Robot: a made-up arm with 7 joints.
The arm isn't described. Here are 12 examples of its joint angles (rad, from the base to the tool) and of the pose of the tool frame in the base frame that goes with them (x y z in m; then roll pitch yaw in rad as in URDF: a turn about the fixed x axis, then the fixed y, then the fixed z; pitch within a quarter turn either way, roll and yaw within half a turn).
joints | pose
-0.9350 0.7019 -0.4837 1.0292 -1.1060 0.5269 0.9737 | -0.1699 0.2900 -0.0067 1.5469 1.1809 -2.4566
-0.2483 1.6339 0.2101 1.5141 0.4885 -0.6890 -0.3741 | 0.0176 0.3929 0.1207 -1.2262 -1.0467 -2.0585
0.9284 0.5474 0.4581 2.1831 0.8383 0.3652 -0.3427 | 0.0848 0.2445 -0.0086 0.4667 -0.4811 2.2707
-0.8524 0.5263 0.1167 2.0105 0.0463 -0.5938 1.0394 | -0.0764 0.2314 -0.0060 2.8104 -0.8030 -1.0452
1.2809 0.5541 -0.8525 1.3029 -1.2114 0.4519 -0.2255 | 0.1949 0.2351 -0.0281 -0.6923 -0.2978 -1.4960
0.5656 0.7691 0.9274 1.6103 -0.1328 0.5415 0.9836 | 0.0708 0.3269 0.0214 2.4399 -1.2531 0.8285
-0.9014 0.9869 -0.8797 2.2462 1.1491 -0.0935 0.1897 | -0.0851 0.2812 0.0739 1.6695 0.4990 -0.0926
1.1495 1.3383 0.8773 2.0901 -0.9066 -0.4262 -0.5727 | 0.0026 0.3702 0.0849 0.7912 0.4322 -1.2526
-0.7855 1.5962 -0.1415 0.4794 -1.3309 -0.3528 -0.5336 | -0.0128 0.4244 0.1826 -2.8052 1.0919 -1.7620
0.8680 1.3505 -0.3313 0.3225 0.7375 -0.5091 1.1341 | 0.0271 0.4458 0.0229 -3.0640 -1.0623 -0.1426
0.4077 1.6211 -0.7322 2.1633 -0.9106 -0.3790 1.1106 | 0.0062 0.3267 0.0710 -2.8959 1.0054 -2.0532
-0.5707 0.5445 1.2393 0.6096 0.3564 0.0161 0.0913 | -0.1195 0.2999 -0.0487 2.9985 -0.5615 1.6997
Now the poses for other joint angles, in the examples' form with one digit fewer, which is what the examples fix.
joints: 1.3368 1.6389 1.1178 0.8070 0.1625 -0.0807 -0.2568
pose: -0.043 0.402 0.085 1.191 0.119 -2.762
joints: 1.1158 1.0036 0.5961 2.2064 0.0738 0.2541 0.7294
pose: 0.058 0.296 0.067 -0.668 -0.543 -2.266
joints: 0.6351 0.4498 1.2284 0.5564 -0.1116 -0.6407 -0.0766
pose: 0.129 0.267 -0.121 1.639 -0.665 2.496
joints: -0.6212 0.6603 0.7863 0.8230 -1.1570 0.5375 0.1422
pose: -0.100 0.306 -0.050 -1.693 0.328 0.615
